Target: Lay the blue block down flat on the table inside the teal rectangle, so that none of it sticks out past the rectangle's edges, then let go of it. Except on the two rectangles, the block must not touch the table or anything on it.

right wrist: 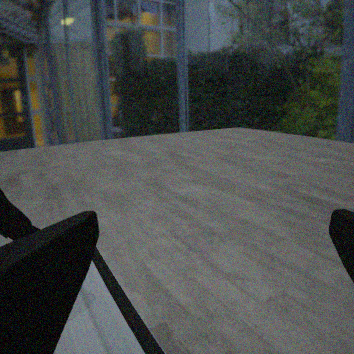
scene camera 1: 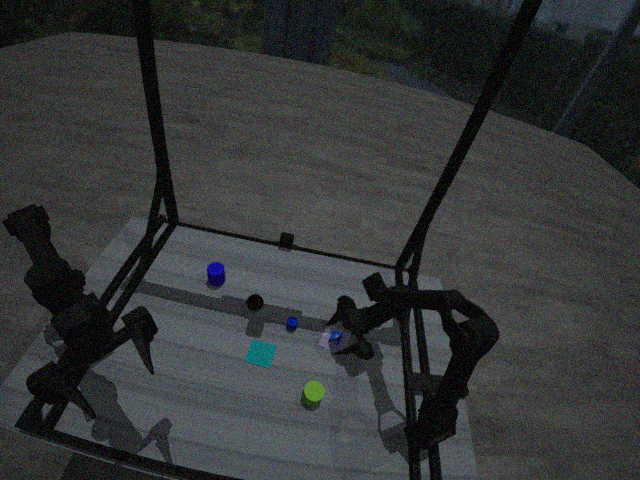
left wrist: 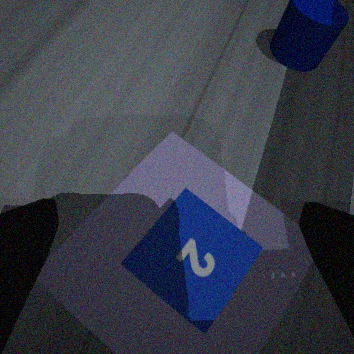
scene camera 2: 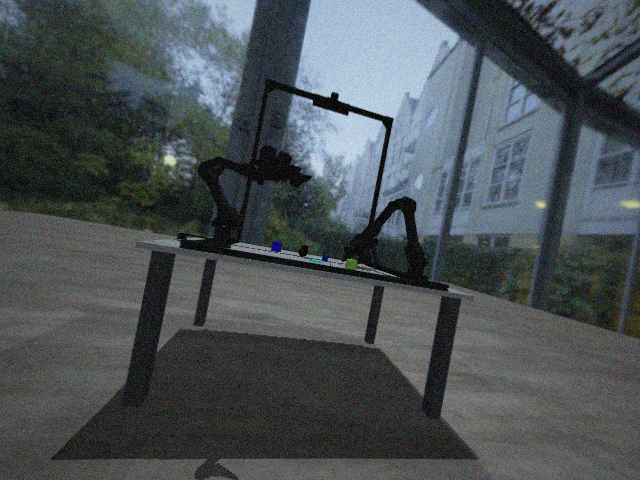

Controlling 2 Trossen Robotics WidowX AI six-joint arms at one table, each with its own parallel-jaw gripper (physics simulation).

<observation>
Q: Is my right gripper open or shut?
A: Open.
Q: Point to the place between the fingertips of my right gripper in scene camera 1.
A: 124, 394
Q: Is my left gripper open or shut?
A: Open.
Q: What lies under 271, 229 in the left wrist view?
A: A pale lilac rectangle.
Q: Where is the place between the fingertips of my right gripper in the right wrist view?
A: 214, 222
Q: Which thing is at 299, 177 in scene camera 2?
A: My right gripper.
</observation>
